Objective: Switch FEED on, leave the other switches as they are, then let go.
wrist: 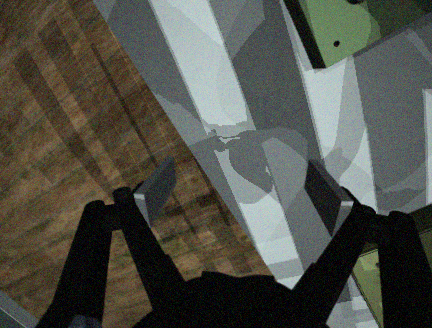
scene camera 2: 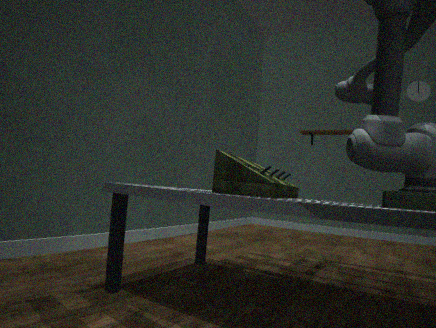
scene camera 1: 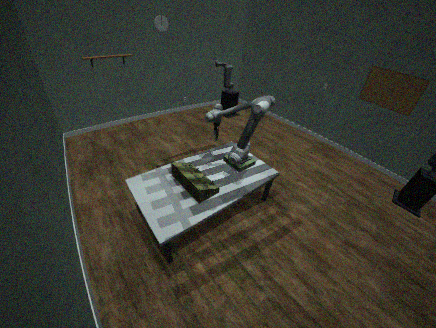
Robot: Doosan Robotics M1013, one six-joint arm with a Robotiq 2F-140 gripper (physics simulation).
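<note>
A green wedge-shaped switch box (scene camera 1: 194,181) (scene camera 2: 245,179) stands on the table. In the scene camera 2 view several thin dark levers (scene camera 2: 275,172) stick up from its sloping face. FEED cannot be told from the others, and the lever positions are too small to read. In the wrist view part of the box (wrist: 367,280) shows at the lower right, partly behind the right finger linkage. My gripper (scene camera 1: 216,134) (wrist: 239,172) is open and empty, high above the table beside the box, on the robot base's side. It does not show in the scene camera 2 view.
The table (scene camera 1: 172,227) (scene camera 2: 165,190) (wrist: 205,65) carries the arm's green base plate (scene camera 1: 248,165) (wrist: 345,30). The table's long edge runs below my gripper. A black pedestal (scene camera 1: 229,99) with another arm stands behind, and another black pedestal (scene camera 1: 417,192) is at the right.
</note>
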